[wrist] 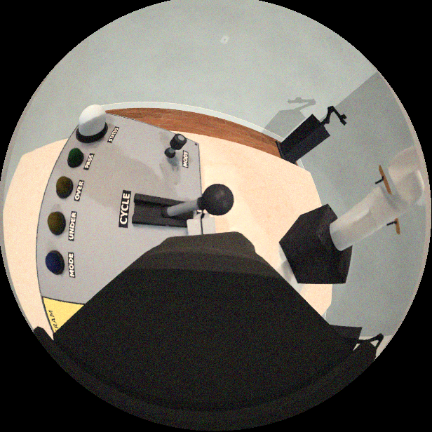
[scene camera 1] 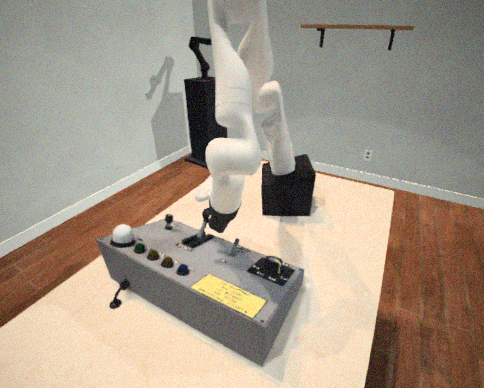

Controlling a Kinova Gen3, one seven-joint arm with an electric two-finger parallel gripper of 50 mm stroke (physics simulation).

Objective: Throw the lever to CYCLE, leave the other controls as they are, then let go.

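Frame: origin at the arm's base, x ahead, y left, z up, level; centimetres.
Seen in the pictures: gripper, fingertip midpoint: (scene camera 1: pixel 212 225); arm's base, origin of the base link: (scene camera 1: pixel 283 169).
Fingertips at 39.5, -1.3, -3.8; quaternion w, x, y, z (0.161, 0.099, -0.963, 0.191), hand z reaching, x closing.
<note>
Offsets run from my fingertips to a thing's top centre, as dx, dy, dz. "spot": to the spot under its first point.
The lever {+2.6, -1.7, +2.3} (scene camera 1: pixel 202 229) (wrist: pixel 184 207) has a black ball knob {spot: +0.8, -1.4, +3.6} (scene camera 1: pixel 206 215) (wrist: pixel 217 199) and stands in a dark slot on the grey control box (scene camera 1: pixel 175 295) (wrist: pixel 100 250). It leans away from the CYCLE label (wrist: pixel 125 209) at one end of the slot. A label at the other end is mostly hidden. My gripper (scene camera 1: pixel 219 228) (wrist: pixel 203 221) is shut, its pale fingertips together with a thin dark line between them, and I see no thing held there. It is close beside the ball knob; I cannot tell whether they touch.
The box also bears a white dome {spot: +22.5, -10.0, +5.9} (scene camera 1: pixel 123 235) (wrist: pixel 92 121), a small MODE switch {+6.4, -13.3, +1.5} (scene camera 1: pixel 169 221) (wrist: pixel 178 142), a grey toggle {+2.1, +10.4, +0.9} (scene camera 1: pixel 234 247), a rotary knob {+1.2, +22.4, +0.6} (scene camera 1: pixel 273 265), coloured buttons and a yellow note {spot: +17.6, +21.7, +2.5} (scene camera 1: pixel 230 295) (wrist: pixel 60 312). The arm's black base (scene camera 1: pixel 288 192) (wrist: pixel 315 245) stands behind.
</note>
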